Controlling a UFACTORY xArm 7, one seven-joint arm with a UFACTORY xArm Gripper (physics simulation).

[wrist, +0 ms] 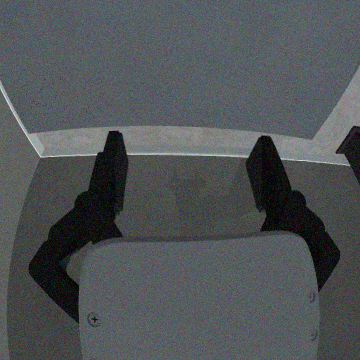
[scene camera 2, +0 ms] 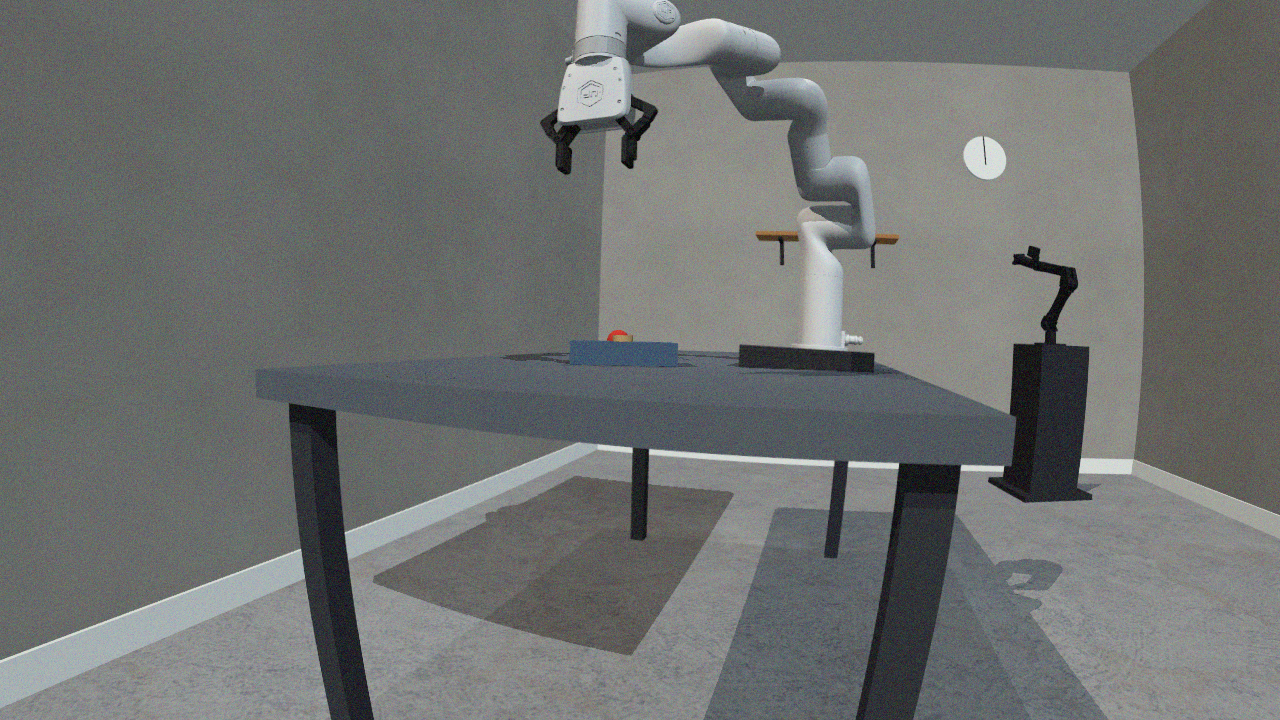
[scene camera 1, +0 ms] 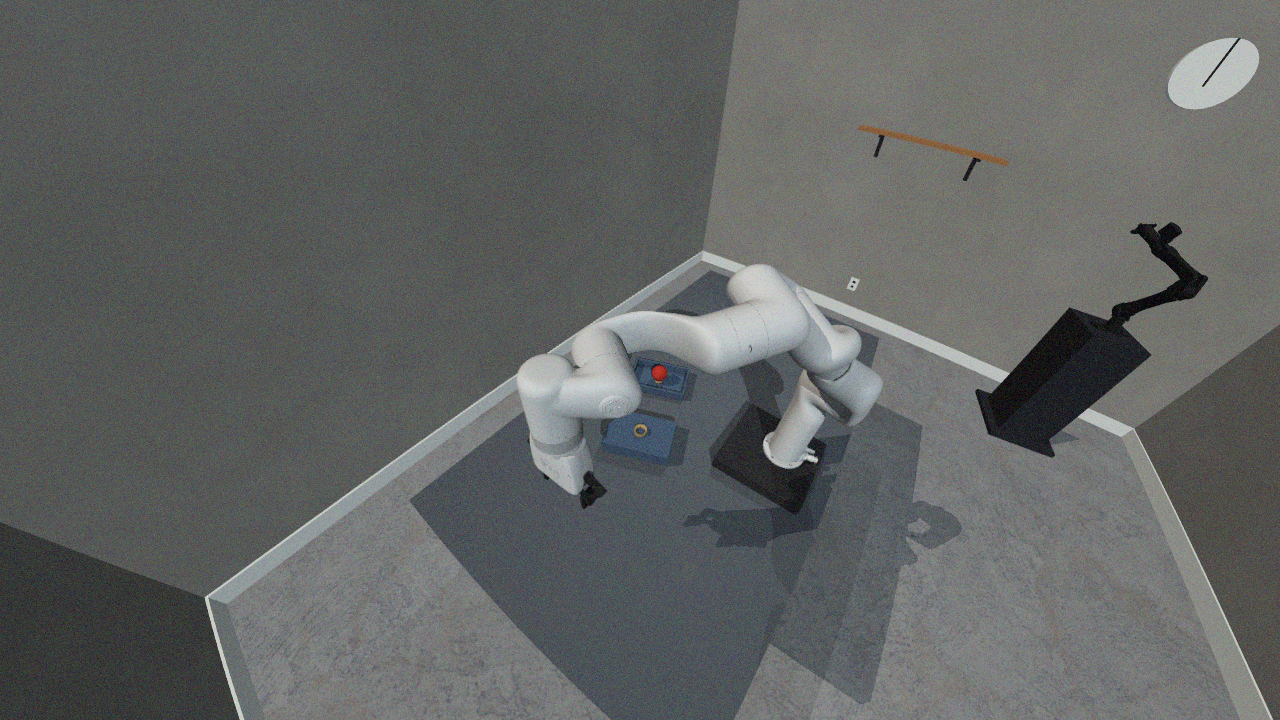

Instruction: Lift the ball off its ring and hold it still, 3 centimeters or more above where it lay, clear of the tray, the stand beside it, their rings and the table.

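Places are measured from the arm's base along level axes (x back, y right, z up), in centimetres.
Pixels of known places: gripper, fingertip midpoint: [wrist: 190, 146] [scene camera 2: 594, 168] [scene camera 1: 569, 487]; arm's base, origin of the base link: [scene camera 2: 819, 350] [scene camera 1: 783, 450].
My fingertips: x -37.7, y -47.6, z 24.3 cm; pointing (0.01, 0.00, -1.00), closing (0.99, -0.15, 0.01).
Observation:
For each thing: its top centre in the pictures, then the offset to it from my fingertips. "pt": a spot on its surface instead.
- low blue tray, middle of its top: [scene camera 1: 659, 375] dx -7.1, dy +58.3, dz -24.8 cm
- gold ring, surface spot: [scene camera 2: 624, 338] [scene camera 1: 639, 435] pt dx -1.0, dy +31.6, dz -22.9 cm
The red ball [scene camera 1: 658, 372] [scene camera 2: 616, 335] sits in the low blue tray [scene camera 1: 673, 394]; its own ring is mostly hidden beneath it. Beside the tray stands the blue block-like stand [scene camera 1: 657, 443] [scene camera 2: 626, 355], with a gold ring [scene camera 1: 640, 436] [scene camera 2: 624, 338] on top. In scene camera 2 the stand hides the tray and its ring partly covers the ball. My gripper [scene camera 2: 596, 168] [wrist: 190, 146] is open and empty, high above the table, its fingers wide apart. In scene camera 1 it shows on the near side of the stand, one finger mostly hidden. The ball does not show in the wrist view.
The arm's black base plate [scene camera 1: 747, 452] [scene camera 2: 805, 358] is on the grey table [scene camera 1: 662, 573] [scene camera 2: 626, 420], to the right of the stand. My forearm passes high near the tray in scene camera 1. A black pedestal [scene camera 1: 1065, 380] [scene camera 2: 1049, 420] with a small black arm stands off the table.

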